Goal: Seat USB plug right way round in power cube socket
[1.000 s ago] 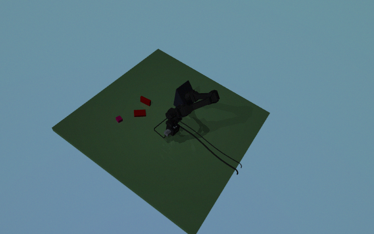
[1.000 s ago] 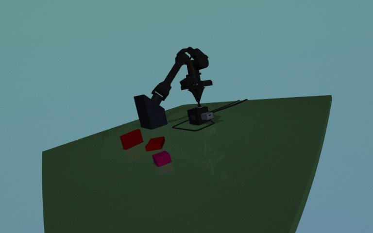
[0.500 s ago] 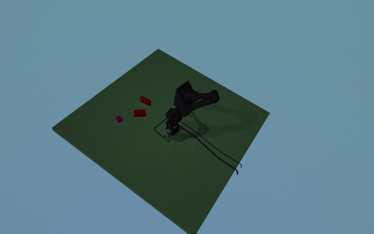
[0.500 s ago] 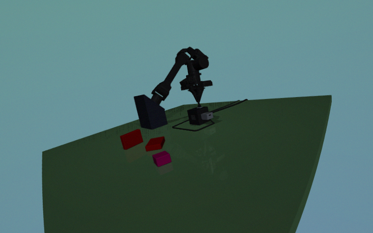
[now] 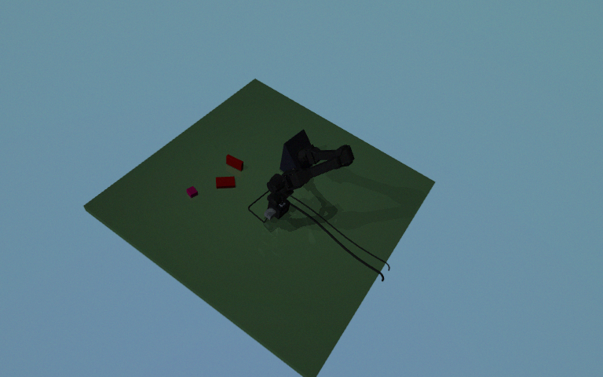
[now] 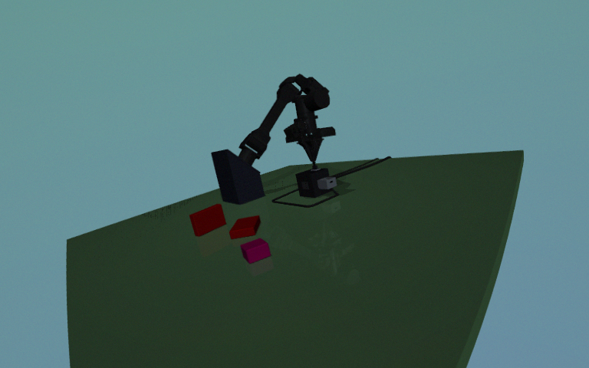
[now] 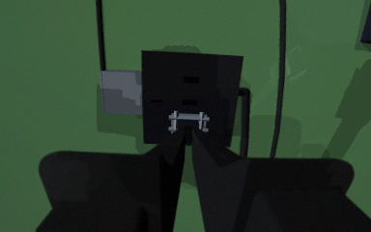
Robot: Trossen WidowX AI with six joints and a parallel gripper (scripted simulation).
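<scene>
My gripper tip is now 20 mm above the grey USB plug. Also, from my gripper tip: magenta block 160 mm ahead, 420 mm to the right, 90 mm below.
</scene>
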